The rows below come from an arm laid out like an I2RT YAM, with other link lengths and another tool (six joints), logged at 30 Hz.
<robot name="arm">
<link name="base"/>
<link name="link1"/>
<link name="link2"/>
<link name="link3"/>
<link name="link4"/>
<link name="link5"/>
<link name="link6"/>
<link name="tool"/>
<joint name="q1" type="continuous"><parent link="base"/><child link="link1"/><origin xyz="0.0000 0.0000 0.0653" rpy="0.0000 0.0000 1.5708"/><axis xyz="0 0 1"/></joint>
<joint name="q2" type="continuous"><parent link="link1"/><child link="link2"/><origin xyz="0.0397 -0.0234 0.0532" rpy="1.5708 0.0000 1.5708"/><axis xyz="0 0 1"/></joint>
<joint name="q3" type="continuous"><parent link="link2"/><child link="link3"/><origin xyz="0.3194 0.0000 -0.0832" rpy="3.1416 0.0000 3.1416"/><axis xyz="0 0 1"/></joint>
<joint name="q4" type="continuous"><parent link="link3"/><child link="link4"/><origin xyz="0.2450 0.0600 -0.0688" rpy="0.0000 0.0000 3.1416"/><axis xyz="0 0 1"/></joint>
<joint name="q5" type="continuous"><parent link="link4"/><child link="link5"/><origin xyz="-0.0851 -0.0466 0.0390" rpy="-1.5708 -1.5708 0.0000"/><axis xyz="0 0 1"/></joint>
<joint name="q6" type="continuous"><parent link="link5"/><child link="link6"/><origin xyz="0.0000 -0.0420 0.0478" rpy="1.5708 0.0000 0.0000"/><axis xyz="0 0 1"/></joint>
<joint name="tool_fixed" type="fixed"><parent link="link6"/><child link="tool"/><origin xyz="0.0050 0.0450 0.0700" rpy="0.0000 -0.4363 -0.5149"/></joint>
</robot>
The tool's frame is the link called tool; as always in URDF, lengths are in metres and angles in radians. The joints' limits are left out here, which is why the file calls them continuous.
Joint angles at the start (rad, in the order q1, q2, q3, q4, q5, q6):
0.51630 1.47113 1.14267 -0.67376 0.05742 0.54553
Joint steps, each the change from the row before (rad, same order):
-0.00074 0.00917 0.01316 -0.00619 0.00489 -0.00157
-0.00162 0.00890 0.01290 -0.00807 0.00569 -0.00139
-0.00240 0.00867 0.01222 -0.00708 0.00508 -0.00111
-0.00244 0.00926 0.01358 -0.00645 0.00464 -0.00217
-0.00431 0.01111 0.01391 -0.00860 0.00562 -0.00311
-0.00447 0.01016 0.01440 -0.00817 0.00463 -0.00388
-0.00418 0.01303 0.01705 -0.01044 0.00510 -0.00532
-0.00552 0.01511 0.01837 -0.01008 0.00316 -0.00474
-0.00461 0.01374 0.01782 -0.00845 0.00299 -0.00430
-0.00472 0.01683 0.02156 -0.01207 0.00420 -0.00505
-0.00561 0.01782 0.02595 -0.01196 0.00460 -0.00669
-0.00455 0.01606 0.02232 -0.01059 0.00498 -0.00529
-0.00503 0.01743 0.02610 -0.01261 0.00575 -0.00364
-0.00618 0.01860 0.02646 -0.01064 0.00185 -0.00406
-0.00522 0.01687 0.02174 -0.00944 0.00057 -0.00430
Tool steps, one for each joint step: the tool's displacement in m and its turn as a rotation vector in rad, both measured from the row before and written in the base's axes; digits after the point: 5 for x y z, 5 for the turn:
0.00267 0.00054 0.00106 -0.00545 -0.00045 -0.00205
0.00247 0.00000 0.00090 -0.00688 0.00089 -0.00349
0.00257 -0.00015 0.00081 -0.00603 0.00074 -0.00416
0.00296 0.00005 0.00108 -0.00555 -0.00048 -0.00306
0.00318 -0.00071 0.00045 -0.00854 0.00218 -0.00463
0.00322 -0.00068 0.00090 -0.00728 0.00086 -0.00359
0.00358 -0.00053 0.00067 -0.00954 0.00267 -0.00228
0.00418 -0.00047 0.00044 -0.00796 0.00397 -0.00308
0.00407 -0.00018 0.00074 -0.00644 0.00200 -0.00244
0.00453 -0.00021 0.00064 -0.00910 0.00409 -0.00248
0.00560 -0.00017 0.00161 -0.00857 0.00067 -0.00212
0.00484 -0.00019 0.00105 -0.00840 0.00122 -0.00243
0.00541 -0.00015 0.00159 -0.00802 0.00083 -0.00469
0.00590 0.00004 0.00134 -0.00466 0.00132 -0.00356
0.00486 0.00001 0.00044 -0.00455 0.00343 -0.00176

